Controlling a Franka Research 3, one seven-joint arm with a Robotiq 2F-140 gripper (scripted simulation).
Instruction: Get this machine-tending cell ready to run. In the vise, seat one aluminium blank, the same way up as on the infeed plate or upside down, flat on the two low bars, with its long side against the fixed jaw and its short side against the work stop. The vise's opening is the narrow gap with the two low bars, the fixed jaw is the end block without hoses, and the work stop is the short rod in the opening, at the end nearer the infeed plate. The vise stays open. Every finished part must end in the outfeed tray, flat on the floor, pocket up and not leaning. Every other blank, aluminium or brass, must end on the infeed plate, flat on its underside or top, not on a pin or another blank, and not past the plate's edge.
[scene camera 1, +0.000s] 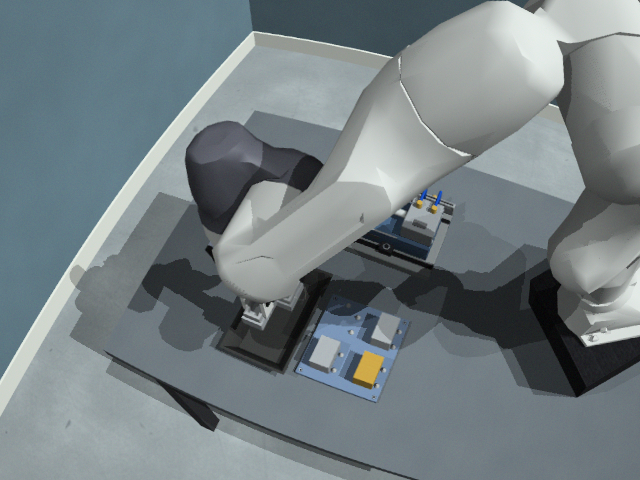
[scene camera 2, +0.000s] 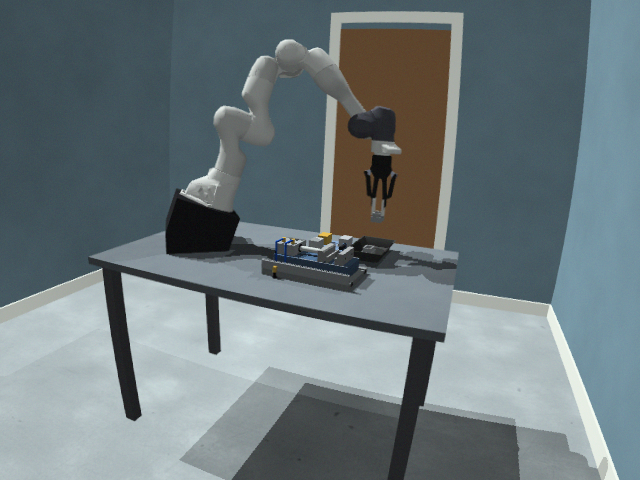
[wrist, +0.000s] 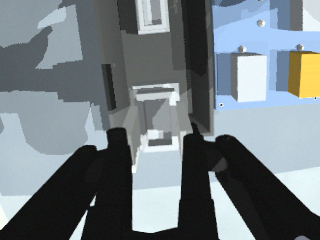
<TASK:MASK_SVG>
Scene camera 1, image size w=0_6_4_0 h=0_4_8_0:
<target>brass blank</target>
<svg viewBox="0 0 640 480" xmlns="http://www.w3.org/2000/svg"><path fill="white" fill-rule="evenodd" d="M365 351L353 376L353 383L372 390L384 357Z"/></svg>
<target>aluminium blank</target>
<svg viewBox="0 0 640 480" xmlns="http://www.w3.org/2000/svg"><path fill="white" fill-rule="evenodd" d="M321 335L309 360L311 368L329 374L340 351L341 342Z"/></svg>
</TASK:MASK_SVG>
